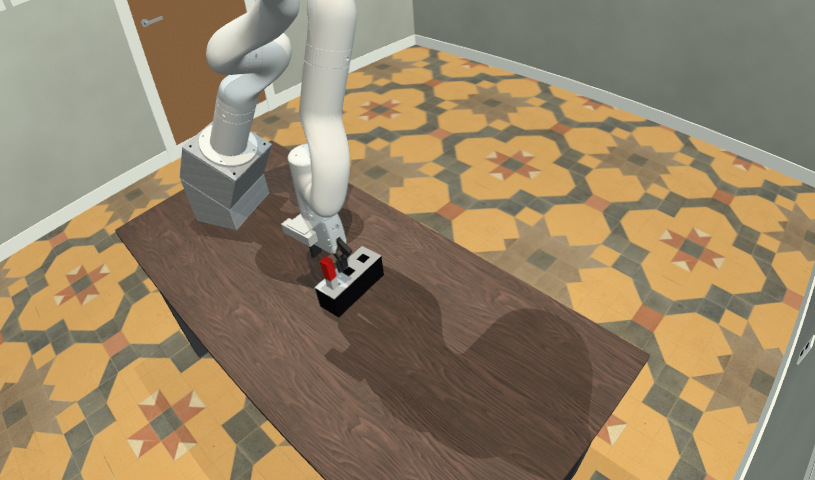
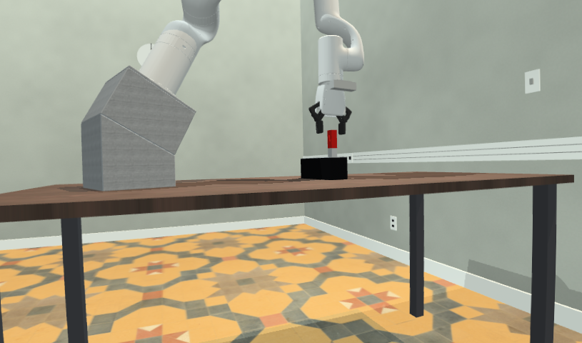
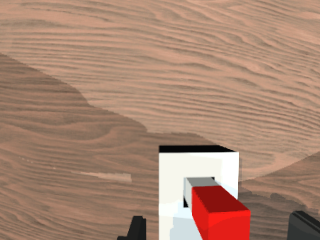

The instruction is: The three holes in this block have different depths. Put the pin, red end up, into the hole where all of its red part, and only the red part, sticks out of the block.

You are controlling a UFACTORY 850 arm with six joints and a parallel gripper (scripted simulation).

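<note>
Now: the pin 10 mm to the right of my hand and 30 mm below it. Also, from my hand: black block: 10 mm behind, 50 mm to the left, 120 mm below.
</note>
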